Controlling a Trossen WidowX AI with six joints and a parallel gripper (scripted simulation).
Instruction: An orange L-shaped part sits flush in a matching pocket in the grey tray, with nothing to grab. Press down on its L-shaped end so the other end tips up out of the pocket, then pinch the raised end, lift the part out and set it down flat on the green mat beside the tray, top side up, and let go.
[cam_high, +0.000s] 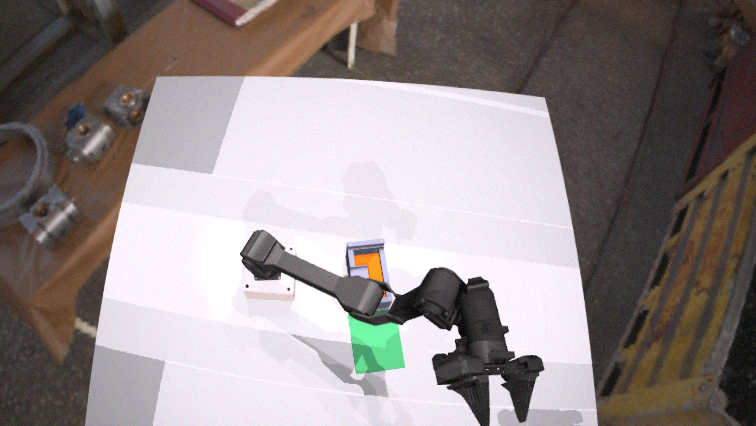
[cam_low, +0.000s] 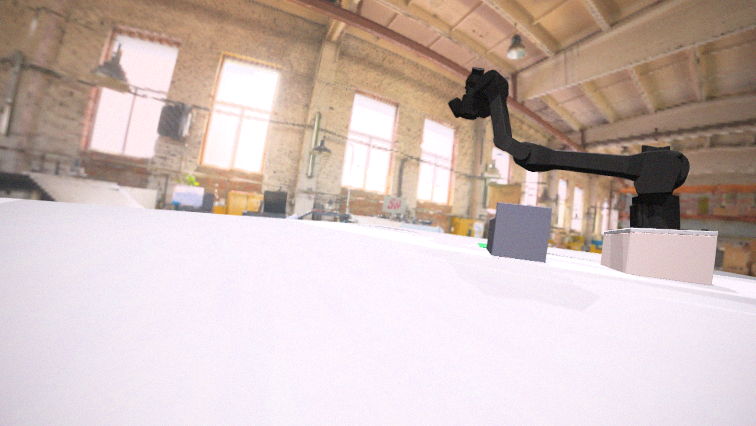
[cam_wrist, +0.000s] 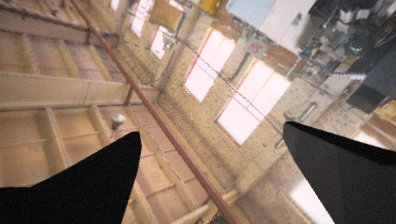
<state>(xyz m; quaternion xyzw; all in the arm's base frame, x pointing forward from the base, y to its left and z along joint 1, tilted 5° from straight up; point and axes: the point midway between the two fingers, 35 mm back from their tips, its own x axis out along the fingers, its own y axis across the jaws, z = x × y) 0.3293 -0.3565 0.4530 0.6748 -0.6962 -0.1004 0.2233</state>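
Right now the orange L-shaped part is 110 mm behind my gripper tip, 390 mm to the left of it and 440 mm below it. Round my gripper tip: green mat (110 mm behind, 230 mm to the left, 510 mm below).
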